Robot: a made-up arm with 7 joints. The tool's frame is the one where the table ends. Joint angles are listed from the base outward.
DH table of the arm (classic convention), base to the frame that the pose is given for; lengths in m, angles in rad. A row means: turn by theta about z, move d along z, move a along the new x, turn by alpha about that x. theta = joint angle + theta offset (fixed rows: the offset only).
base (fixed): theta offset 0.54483; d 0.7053; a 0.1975; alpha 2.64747
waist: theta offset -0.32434; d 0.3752; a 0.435; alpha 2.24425
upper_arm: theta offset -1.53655; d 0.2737; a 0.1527; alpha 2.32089
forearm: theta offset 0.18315; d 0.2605; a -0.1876; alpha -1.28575
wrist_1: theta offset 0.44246; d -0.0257; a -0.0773; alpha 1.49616
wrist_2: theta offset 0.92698; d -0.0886; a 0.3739; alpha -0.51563
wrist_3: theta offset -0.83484; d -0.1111; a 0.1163; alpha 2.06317
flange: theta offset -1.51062; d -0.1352; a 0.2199; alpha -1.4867
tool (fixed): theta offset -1.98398; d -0.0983; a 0; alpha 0
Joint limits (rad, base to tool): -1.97..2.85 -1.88..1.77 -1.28..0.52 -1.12..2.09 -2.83..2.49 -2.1..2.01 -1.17..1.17
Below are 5 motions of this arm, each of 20 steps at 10 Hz.
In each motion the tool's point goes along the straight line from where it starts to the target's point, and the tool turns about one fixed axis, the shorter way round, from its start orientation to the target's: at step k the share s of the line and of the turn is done. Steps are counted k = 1, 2, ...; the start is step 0. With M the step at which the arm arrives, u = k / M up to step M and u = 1 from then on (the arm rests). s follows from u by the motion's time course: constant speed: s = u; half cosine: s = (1 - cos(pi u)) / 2; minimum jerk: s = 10 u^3 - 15 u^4 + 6 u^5.
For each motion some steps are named. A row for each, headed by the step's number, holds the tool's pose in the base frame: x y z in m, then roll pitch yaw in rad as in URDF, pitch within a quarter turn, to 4 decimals.
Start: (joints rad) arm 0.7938 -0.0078 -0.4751 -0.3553 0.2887 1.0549 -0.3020
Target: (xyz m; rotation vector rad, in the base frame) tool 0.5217 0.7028 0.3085 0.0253 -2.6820 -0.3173
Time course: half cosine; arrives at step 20
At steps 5, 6, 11, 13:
5: 0.3662 0.5730 0.5163 1.0347 -0.9227 -1.7885
6: 0.3771 0.5821 0.5018 1.1890 -0.9563 -1.9047
11: 0.4449 0.6387 0.4112 2.2148 -0.8878 -2.6940
13: 0.4720 0.6613 0.3750 2.5092 -0.7515 -2.8892

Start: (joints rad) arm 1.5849 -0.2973 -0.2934 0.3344 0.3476 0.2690 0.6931
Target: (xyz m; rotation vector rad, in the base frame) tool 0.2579 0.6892 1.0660 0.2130 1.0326 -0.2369
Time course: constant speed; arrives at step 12
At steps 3, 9, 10, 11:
3: 0.5746 0.6275 0.6366 0.6933 -0.3623 -0.9451
9: 0.3635 0.6686 0.9229 0.2179 0.5398 -0.3984
10: 0.3283 0.6755 0.9706 0.1763 0.7072 -0.3321
11: 0.2931 0.6823 1.0183 0.1443 0.8765 -0.2643

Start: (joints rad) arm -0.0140 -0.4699 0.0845 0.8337 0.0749 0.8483 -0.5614
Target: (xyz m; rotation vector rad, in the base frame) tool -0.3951 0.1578 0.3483 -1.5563 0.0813 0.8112
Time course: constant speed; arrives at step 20
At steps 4, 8, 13, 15, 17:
4: 0.1192 0.3455 -0.0219 -1.9936 -0.8489 1.1302
8: -0.0094 0.2985 0.0706 -1.7404 -0.5296 0.8571
13: -0.1701 0.2399 0.1863 -1.5859 -0.0869 0.6712
15: -0.2344 0.2164 0.2326 -1.5482 0.0958 0.6171
17: -0.2987 0.1930 0.2789 -1.5194 0.2802 0.5682

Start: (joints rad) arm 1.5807 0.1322 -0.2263 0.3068 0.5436 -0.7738 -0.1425
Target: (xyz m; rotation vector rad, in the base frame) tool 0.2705 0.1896 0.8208 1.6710 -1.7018 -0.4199
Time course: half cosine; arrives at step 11
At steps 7, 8, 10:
7: 0.3327 0.2914 0.7451 1.7277 -0.2686 -1.2740
8: 0.3072 0.2497 0.7761 1.9947 -0.2799 -1.3614
10: 0.2748 0.1967 0.8156 2.3340 -0.2616 -1.4718

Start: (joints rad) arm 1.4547 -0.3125 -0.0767 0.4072 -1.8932 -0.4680 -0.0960
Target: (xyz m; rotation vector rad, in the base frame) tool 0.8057 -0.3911 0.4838 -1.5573 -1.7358 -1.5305
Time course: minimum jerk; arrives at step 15
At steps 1, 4, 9, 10, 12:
1: 0.9582 -0.4299 0.8653 -2.5235 1.2403 1.9779
4: 0.9400 -0.4253 0.8197 -2.8917 0.9900 1.6870
9: 0.8543 -0.4035 0.6052 2.8168 -0.3071 1.6802
10: 0.8378 -0.3993 0.5641 2.6834 -0.5438 1.7744
12: 0.8146 -0.3934 0.5060 2.3896 -0.8464 2.0205

